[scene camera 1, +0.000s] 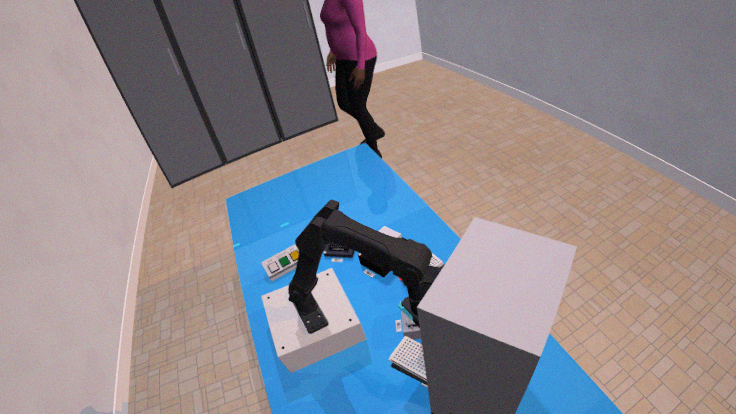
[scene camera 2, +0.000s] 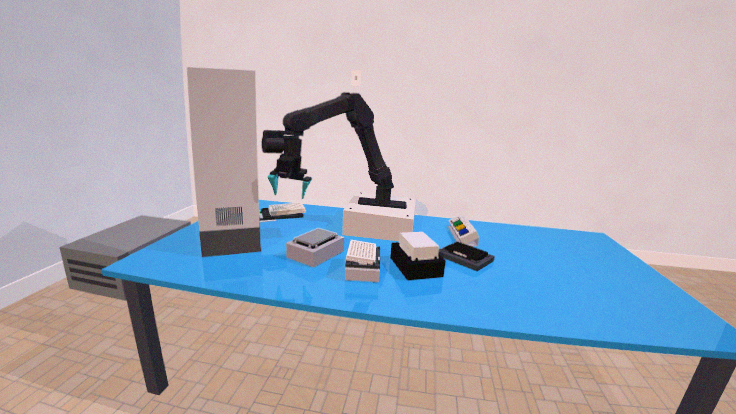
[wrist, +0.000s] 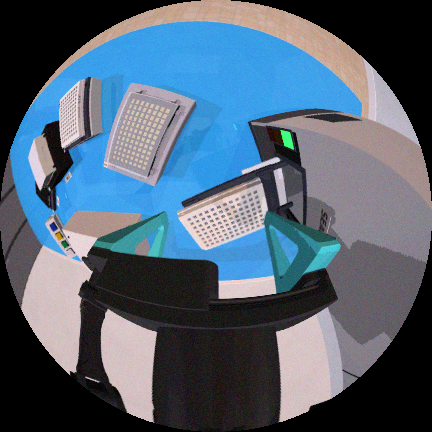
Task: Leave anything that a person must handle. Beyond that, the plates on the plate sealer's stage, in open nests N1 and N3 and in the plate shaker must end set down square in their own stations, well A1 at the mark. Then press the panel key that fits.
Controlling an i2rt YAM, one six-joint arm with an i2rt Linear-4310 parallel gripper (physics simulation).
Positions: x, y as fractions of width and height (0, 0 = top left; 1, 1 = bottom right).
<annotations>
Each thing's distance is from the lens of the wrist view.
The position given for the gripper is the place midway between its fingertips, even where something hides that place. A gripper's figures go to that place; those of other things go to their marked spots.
gripper (wrist: 0.50, 0.50): 13 cm
tall grey cabinet (wrist: 0.81, 0.41): 11 cm
</annotations>
